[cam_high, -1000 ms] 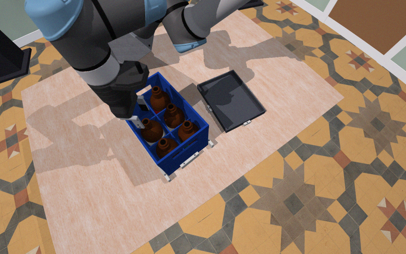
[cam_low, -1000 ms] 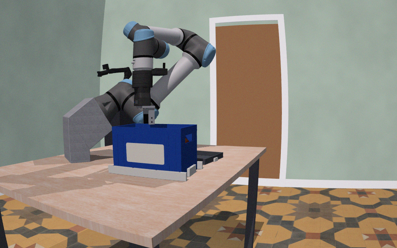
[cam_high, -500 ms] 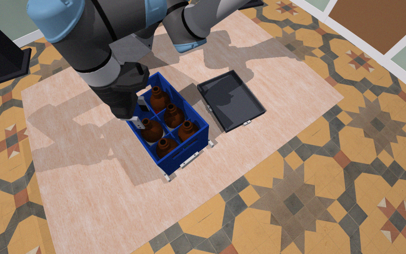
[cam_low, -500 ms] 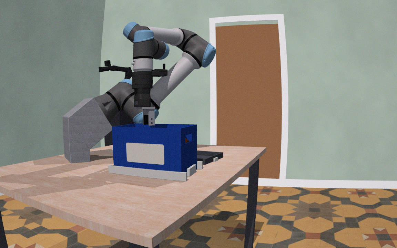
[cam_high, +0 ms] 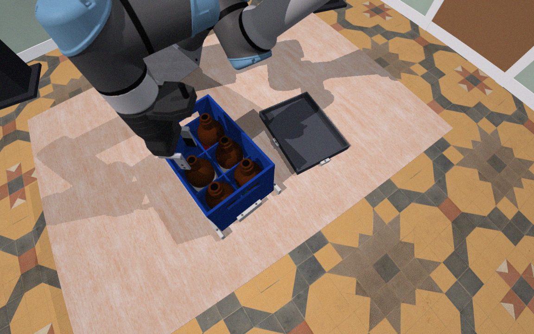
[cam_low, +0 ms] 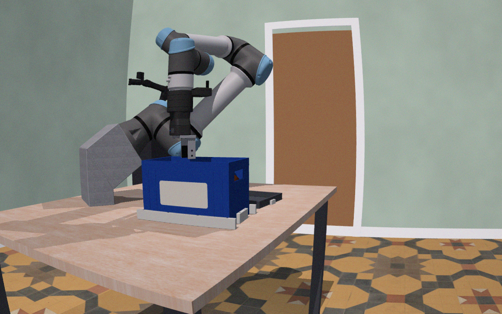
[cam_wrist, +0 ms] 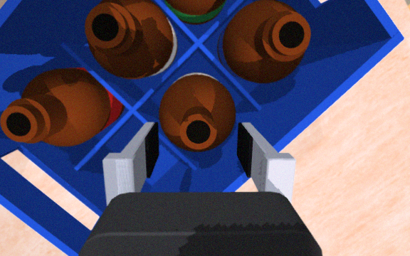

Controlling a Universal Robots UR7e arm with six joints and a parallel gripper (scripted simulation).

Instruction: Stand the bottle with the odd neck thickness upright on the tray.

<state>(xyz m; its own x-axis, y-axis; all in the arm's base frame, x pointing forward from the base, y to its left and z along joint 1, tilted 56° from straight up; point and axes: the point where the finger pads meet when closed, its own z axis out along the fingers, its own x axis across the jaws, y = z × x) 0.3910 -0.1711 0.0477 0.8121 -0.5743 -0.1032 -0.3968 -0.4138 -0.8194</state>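
My hand is 1 cm past the blue crate, 4 cm to the right of it and 11 cm above it. From my hand the other things lie so: glass bottle (11 cm behind, 6 cm to the left, 11 cm below); dark tray (7 cm behind, 34 cm to the left, 19 cm below).
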